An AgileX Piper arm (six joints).
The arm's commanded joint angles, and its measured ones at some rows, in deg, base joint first. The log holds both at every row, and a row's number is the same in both.
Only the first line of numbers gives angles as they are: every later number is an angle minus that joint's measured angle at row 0.
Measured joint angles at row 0: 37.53, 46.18, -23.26, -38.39, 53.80, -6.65
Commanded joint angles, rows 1 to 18: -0.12, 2.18, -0.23, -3.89, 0.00, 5.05; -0.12, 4.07, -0.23, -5.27, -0.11, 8.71; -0.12, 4.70, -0.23, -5.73, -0.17, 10.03; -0.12, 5.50, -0.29, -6.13, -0.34, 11.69; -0.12, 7.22, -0.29, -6.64, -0.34, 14.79; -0.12, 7.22, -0.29, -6.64, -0.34, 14.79; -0.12, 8.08, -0.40, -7.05, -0.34, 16.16; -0.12, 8.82, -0.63, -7.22, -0.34, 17.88; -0.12, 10.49, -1.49, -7.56, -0.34, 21.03; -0.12, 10.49, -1.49, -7.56, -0.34, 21.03; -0.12, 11.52, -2.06, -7.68, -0.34, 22.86; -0.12, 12.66, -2.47, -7.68, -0.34, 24.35; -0.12, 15.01, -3.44, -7.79, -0.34, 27.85; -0.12, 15.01, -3.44, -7.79, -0.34, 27.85; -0.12, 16.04, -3.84, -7.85, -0.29, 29.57; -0.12, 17.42, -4.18, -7.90, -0.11, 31.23; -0.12, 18.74, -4.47, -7.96, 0.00, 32.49; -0.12, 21.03, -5.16, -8.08, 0.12, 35.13
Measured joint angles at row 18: 0.00, 18.28, -4.07, -5.79, -0.46, 31.06
